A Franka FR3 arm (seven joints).
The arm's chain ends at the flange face. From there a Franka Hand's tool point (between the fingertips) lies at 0.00 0.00 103.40 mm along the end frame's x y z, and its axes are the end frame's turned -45 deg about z.
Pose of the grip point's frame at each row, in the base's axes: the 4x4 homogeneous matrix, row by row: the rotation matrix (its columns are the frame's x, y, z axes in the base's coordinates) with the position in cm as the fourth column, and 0 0 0 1 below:
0.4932 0.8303 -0.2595 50.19; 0.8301 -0.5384 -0.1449 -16.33; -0.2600 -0.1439 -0.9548 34.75; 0 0 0 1
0.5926 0.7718 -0.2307 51.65; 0.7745 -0.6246 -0.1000 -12.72; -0.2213 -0.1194 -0.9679 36.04; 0 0 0 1
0.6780 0.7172 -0.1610 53.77; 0.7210 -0.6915 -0.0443 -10.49; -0.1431 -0.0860 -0.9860 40.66; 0 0 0 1
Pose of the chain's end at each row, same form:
0.9359 0.2384 -0.2595 52.87; 0.2063 -0.9677 -0.1449 -14.83; -0.2856 0.0821 -0.9548 44.62; 0 0 0 1
0.9648 0.1267 -0.2307 54.04; 0.1060 -0.9893 -0.1000 -11.69; -0.2409 0.0721 -0.9679 46.05; 0 0 0 1
0.9866 0.0277 -0.1610 55.43; 0.0209 -0.9988 -0.0443 -10.03; -0.1620 0.0404 -0.9860 50.86; 0 0 0 1

